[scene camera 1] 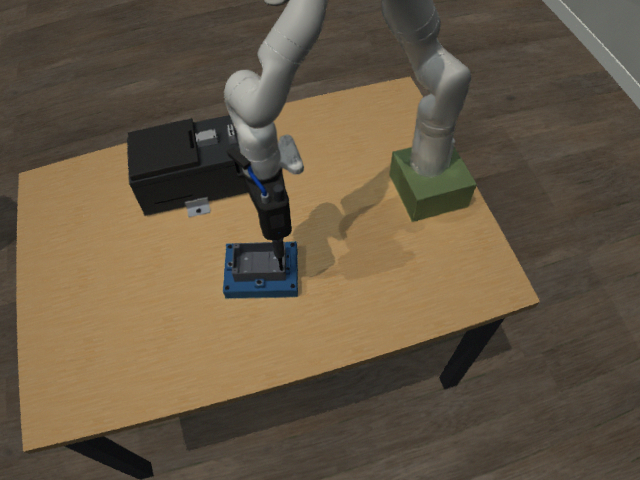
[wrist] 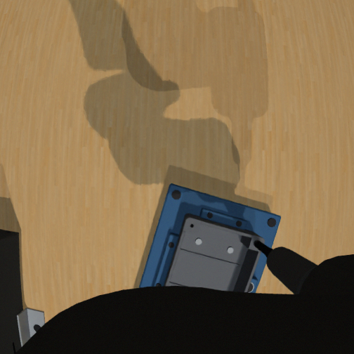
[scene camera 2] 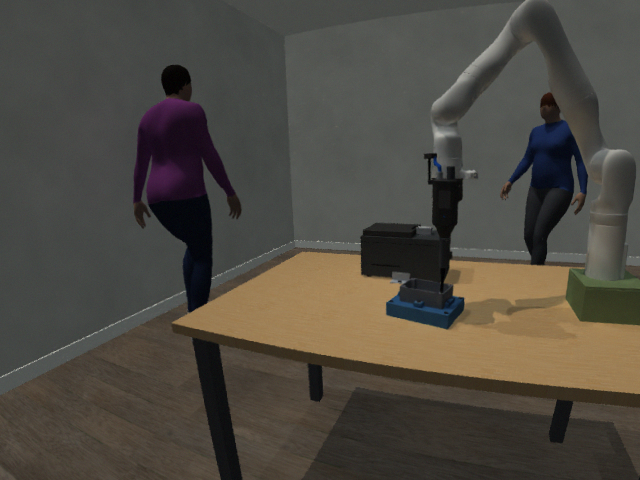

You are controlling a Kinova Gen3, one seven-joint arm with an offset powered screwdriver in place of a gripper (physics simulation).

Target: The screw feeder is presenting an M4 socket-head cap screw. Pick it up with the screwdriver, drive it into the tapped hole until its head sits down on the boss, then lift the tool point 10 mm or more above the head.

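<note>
The black screwdriver (scene camera 1: 281,267) (scene camera 2: 442,288) (wrist: 257,244) points down, its tip at one corner of the grey open housing (scene camera 1: 256,262) (scene camera 2: 419,294) (wrist: 207,265). In the wrist view the tip meets the corner boss, which it partly hides. No screw can be made out at the tip, and whether the bit touches a screw head is too small to tell. The housing sits in a blue fixture (scene camera 1: 260,292) (scene camera 2: 415,313) (wrist: 161,235). The black screw feeder (scene camera 1: 162,149) (scene camera 2: 395,253) (wrist: 9,285) stands behind; no screw can be made out on it.
A small silver bracket (scene camera 1: 193,204) (scene camera 2: 400,276) (wrist: 31,320) is at the feeder's front. The arm's base stands on a green block (scene camera 1: 439,198) (scene camera 2: 604,302) at the right of the table (scene camera 1: 129,351). Two people (scene camera 2: 175,149) (scene camera 2: 550,155) stand beyond the table.
</note>
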